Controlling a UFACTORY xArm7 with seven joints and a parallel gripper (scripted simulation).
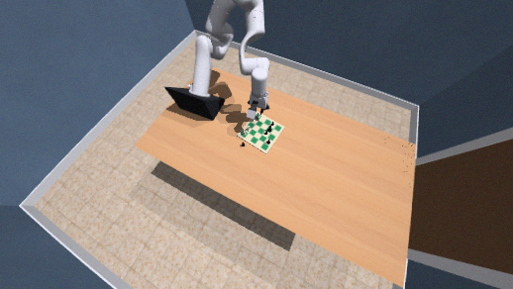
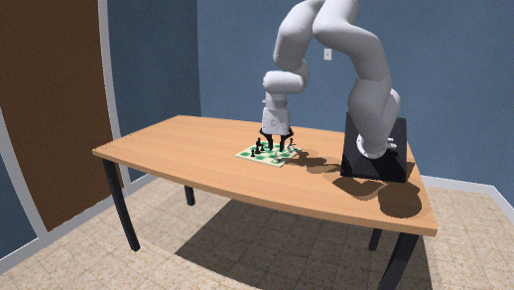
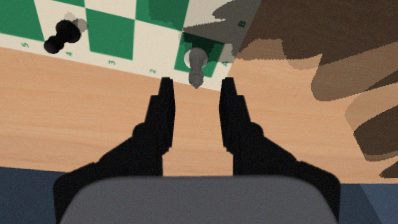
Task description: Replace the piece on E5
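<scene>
Right now the white chess piece is 5 cm below my hand. Also, from my hand: chessboard: 6 cm ahead, 9 cm to the right, 7 cm below; black chess piece: 13 cm ahead, 15 cm to the right, 5 cm below; white piece: 2 cm behind, 11 cm to the right, 5 cm below.
</scene>
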